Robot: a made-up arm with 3 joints. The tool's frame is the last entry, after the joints. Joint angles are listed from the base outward.
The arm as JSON. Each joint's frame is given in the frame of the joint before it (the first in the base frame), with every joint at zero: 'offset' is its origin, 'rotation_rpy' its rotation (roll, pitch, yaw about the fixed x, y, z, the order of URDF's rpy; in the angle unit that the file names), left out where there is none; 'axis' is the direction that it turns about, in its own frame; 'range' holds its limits. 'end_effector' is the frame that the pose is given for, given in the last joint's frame.
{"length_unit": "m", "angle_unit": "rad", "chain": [
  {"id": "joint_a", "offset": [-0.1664, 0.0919, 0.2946], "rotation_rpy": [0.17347, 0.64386, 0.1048], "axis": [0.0, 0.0, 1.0], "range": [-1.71, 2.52]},
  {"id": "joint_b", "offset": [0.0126, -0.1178, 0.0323], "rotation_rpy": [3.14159, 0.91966, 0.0], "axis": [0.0, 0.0, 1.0], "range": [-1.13, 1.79]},
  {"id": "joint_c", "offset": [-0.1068, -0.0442, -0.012], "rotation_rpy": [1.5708, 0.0, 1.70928], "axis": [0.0, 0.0, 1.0], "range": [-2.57, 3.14]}
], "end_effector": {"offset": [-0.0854, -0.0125, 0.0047], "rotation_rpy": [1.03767, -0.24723, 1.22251]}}
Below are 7 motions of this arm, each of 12 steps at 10 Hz.
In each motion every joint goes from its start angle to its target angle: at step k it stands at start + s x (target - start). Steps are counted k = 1, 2, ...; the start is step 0. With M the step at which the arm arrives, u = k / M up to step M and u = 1 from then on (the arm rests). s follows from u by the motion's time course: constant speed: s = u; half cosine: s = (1 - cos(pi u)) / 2; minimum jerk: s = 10 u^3 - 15 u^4 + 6 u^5.
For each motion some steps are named. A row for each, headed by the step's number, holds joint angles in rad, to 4 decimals.
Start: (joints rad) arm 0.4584 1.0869 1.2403
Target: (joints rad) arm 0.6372 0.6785 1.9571
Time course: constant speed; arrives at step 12
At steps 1, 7, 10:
1: 0.4733 1.0529 1.3000
7: 0.5627 0.8487 1.6584
10: 0.6074 0.7466 1.8376

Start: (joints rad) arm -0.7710 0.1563 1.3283
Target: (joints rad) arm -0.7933 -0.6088 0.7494
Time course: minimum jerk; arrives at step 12
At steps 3, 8, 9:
3: -0.7733 0.0771 1.2684
8: -0.7886 -0.4482 0.8709
9: -0.7910 -0.5296 0.8093

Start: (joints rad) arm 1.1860 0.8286 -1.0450
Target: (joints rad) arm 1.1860 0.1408 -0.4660
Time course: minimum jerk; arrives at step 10
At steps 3, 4, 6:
3: 1.1860 0.7164 -0.9506
4: 1.1860 0.6103 -0.8612
6: 1.1860 0.3591 -0.6498

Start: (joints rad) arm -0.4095 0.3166 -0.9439
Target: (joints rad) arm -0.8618 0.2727 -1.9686
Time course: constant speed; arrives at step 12
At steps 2, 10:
2: -0.4849 0.3093 -1.1147
10: -0.7864 0.2800 -1.7978

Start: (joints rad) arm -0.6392 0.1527 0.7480
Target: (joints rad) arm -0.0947 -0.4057 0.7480
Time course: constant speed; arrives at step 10
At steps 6, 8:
6: -0.3125 -0.1823 0.7480
8: -0.2036 -0.2940 0.7480

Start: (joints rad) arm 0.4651 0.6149 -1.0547
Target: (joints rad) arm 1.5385 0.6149 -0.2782
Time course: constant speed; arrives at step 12
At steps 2, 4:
2: 0.6440 0.6149 -0.9253
4: 0.8229 0.6149 -0.7959

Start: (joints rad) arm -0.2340 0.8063 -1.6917
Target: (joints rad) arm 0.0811 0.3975 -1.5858
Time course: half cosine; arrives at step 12
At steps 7, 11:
7: -0.0357 0.5490 -1.6250
11: 0.0757 0.4045 -1.5876

